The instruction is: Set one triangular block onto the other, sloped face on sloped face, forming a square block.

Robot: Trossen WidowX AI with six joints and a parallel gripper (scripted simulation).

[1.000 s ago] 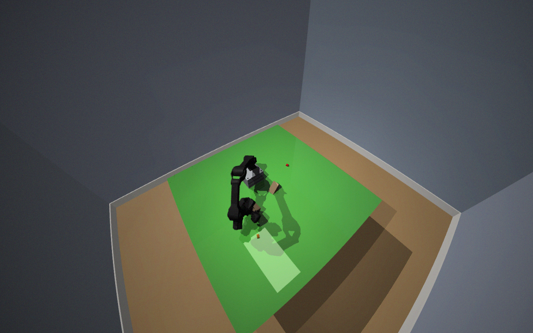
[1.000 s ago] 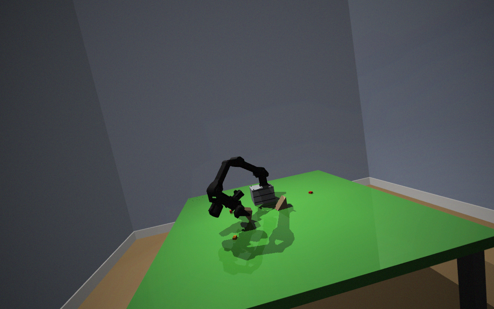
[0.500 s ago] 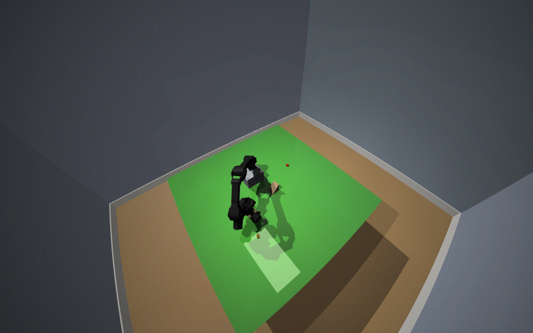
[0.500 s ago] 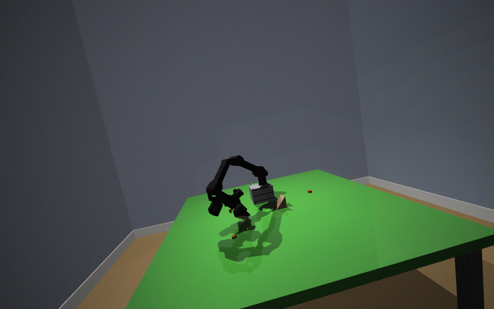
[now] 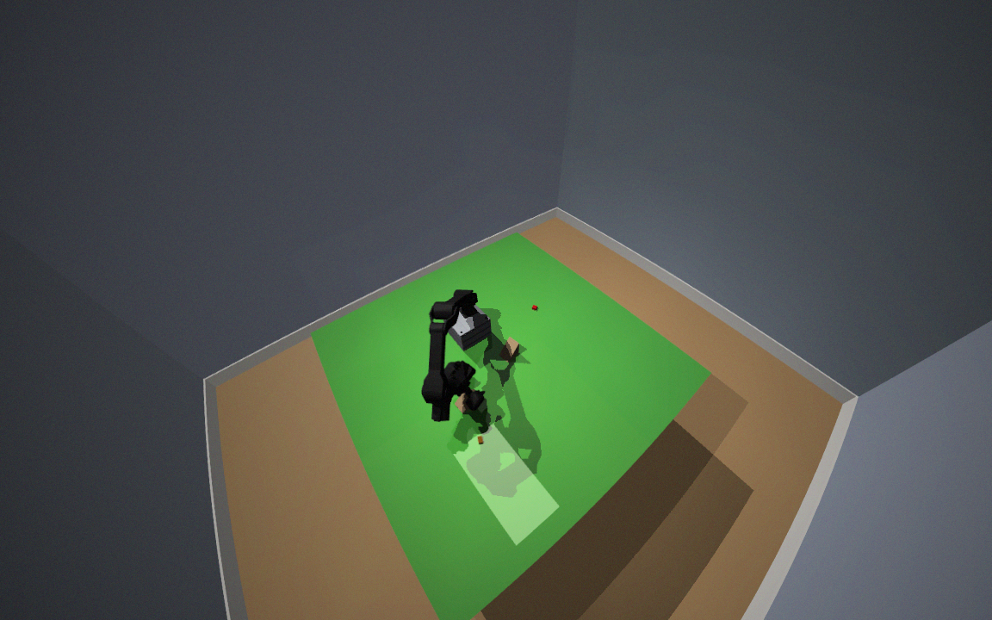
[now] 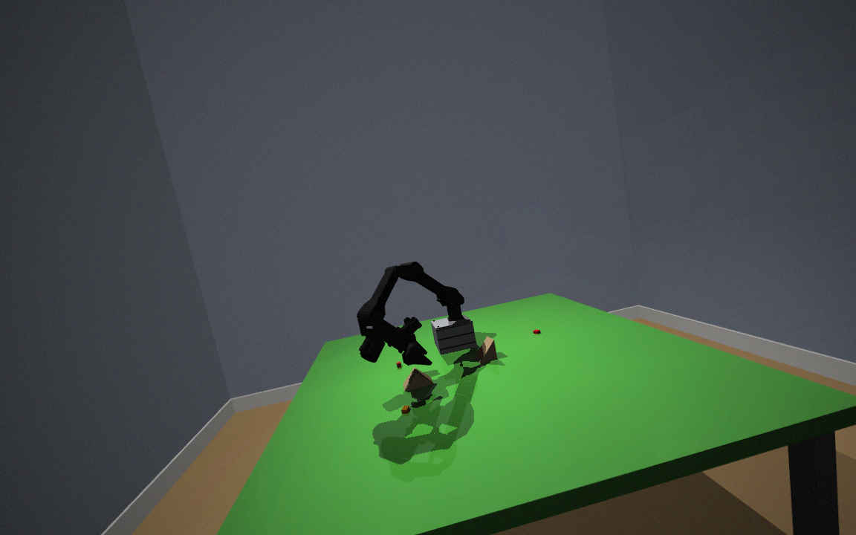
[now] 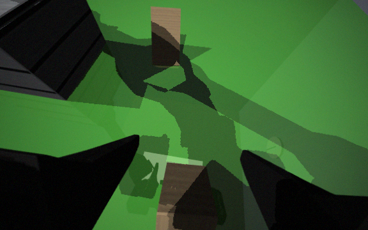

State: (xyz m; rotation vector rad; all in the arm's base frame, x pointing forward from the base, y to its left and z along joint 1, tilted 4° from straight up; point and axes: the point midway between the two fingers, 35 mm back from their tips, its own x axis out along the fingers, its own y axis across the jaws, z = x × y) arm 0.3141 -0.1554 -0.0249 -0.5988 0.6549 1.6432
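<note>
Now: gripper tip 50 mm to the left of the triangular block, 50 mm above it and 10 mm short of it. Also, from my gripper tip: orange piece: 170 mm ahead, 90 mm to the right, 70 mm below; red cube: 160 mm behind, 120 mm to the right, 70 mm below.
</note>
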